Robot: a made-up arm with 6 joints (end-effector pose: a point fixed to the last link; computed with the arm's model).
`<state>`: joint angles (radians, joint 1 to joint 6).
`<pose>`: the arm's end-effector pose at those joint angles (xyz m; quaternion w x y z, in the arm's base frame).
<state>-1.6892 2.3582 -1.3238 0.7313 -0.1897 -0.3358</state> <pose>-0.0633 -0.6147 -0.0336 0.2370 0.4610 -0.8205 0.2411</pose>
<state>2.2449 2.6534 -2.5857 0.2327 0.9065 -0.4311</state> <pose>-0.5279 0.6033 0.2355 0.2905 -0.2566 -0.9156 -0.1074</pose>
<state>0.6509 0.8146 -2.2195 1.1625 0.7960 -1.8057</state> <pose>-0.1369 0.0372 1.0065 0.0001 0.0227 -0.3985 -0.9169</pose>
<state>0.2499 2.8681 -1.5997 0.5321 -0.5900 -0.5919</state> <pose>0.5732 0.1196 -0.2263 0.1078 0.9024 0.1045 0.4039</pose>
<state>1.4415 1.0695 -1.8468 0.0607 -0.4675 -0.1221</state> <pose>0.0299 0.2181 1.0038 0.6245 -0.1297 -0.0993 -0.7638</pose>
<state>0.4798 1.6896 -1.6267 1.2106 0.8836 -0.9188</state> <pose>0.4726 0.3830 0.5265 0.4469 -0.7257 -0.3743 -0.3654</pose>
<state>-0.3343 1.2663 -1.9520 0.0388 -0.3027 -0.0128</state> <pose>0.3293 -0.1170 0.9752 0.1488 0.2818 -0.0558 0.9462</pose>
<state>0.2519 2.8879 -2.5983 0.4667 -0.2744 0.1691</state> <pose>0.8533 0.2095 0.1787 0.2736 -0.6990 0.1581 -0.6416</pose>
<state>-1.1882 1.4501 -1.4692 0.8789 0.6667 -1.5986</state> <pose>0.2893 -0.4804 0.5474 0.3616 0.8284 -0.0162 0.4275</pose>
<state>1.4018 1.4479 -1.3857 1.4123 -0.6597 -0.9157</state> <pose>0.1446 0.5559 0.5981 0.4462 -0.6867 -0.0865 -0.5674</pose>
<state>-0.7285 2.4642 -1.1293 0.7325 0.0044 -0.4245</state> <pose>0.3627 -0.2936 -0.1506 0.0105 0.8637 -0.4898 0.1185</pose>
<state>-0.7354 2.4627 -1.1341 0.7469 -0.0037 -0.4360</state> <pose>0.3636 -0.2991 -0.1489 0.0145 0.8604 -0.4940 0.1239</pose>
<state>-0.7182 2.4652 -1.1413 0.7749 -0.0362 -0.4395</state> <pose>0.3720 -0.2990 -0.1480 0.0246 0.8561 -0.4980 0.1362</pose>
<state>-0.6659 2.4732 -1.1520 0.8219 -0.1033 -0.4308</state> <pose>0.3908 -0.2899 -0.1479 0.0428 0.8496 -0.5013 0.1581</pose>
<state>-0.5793 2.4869 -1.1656 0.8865 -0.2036 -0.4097</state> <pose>0.4178 -0.2697 -0.1484 0.0674 0.8403 -0.5035 0.1893</pose>
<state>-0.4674 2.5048 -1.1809 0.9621 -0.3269 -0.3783</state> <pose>0.4474 -0.2386 -0.1485 0.0946 0.8278 -0.5042 0.2272</pose>
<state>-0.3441 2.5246 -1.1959 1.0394 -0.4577 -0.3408</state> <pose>0.4733 -0.1992 -0.1480 0.1200 0.8132 -0.5026 0.2676</pose>
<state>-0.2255 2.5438 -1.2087 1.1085 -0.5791 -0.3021</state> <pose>0.4916 -0.1574 -0.1470 0.1399 0.7988 -0.4989 0.3057</pose>
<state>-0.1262 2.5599 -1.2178 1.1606 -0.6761 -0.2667</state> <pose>0.5015 -0.1199 -0.1461 0.1526 0.7870 -0.4936 0.3372</pose>
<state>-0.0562 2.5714 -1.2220 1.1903 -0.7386 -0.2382</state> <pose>0.5051 -0.0922 -0.1459 0.1579 0.7803 -0.4876 0.3583</pose>
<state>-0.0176 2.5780 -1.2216 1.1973 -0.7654 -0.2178</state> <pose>0.5053 -0.0758 -0.1468 0.1571 0.7793 -0.4819 0.3684</pose>
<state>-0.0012 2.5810 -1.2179 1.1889 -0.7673 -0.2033</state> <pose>0.5039 -0.0676 -0.1486 0.1526 0.7825 -0.4768 0.3703</pose>
